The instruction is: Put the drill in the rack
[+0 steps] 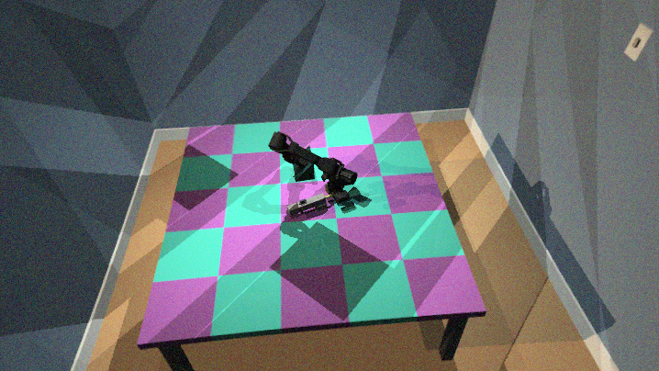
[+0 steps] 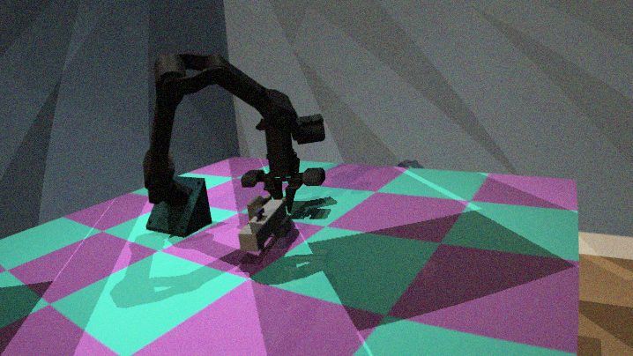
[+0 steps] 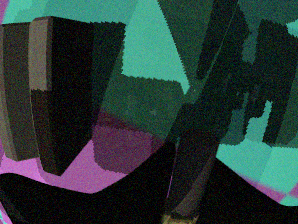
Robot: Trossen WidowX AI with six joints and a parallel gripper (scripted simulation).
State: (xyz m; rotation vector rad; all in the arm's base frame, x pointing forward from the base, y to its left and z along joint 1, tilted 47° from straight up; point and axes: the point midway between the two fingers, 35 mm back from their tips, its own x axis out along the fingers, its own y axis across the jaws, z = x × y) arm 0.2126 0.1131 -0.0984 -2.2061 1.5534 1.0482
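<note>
My gripper tip is now 40 mm to the left of the drill, 30 mm below it and 20 mm short of it. The rest, counted from my gripper tip: dark block 130 mm to the right, 60 mm ahead, 20 mm above.
</note>
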